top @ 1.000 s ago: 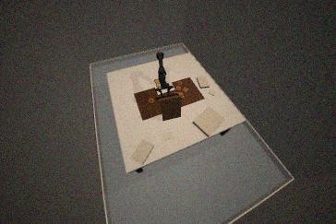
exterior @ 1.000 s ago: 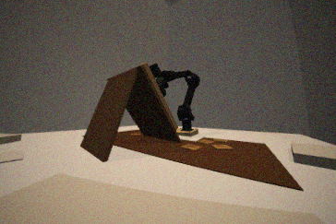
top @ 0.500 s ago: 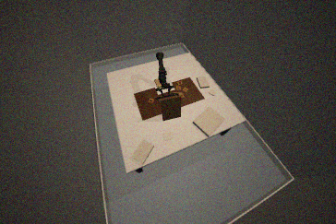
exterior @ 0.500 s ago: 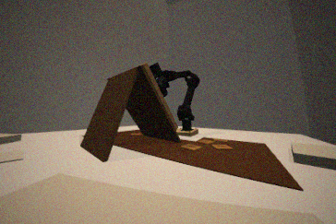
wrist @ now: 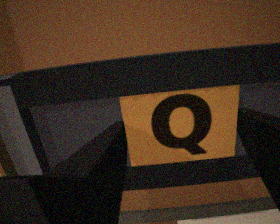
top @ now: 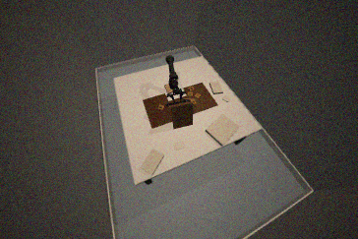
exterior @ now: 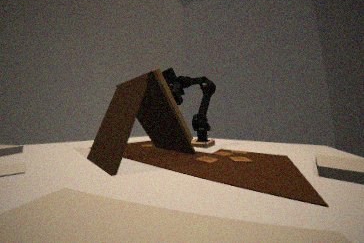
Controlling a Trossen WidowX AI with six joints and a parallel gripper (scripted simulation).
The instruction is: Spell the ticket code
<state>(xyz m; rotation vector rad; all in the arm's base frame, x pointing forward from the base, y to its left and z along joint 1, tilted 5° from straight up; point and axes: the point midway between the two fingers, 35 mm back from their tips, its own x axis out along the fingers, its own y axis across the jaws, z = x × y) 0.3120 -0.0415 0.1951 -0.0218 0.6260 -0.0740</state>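
My gripper tip is 8 cm above the white ticket, 7 cm past it and 3 cm to the left of it. The rest, counted from my gripper tip: pale slip: 35 cm ahead, 17 cm below, 10 cm to the right; brown mat: 17 cm below, 15 cm behind, 6 cm to the left.
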